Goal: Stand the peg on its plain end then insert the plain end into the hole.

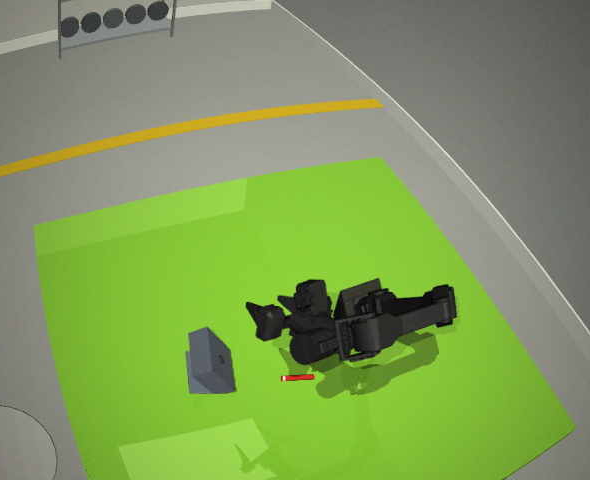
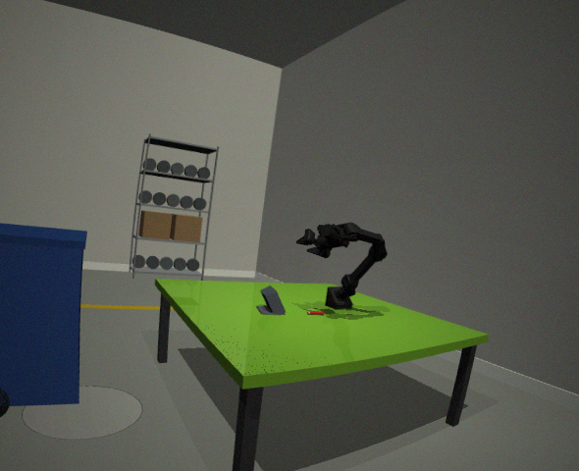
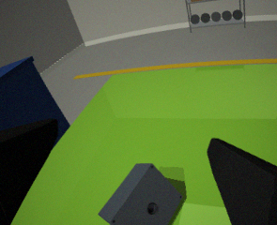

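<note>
Right now the peg is 31 cm below my gripper tip, 9 cm behind it and 2 cm to the left of it. From my gripper tip the other things lie so: sloped panel (27 cm below, 8 cm ahead, 6 cm to the right).
</note>
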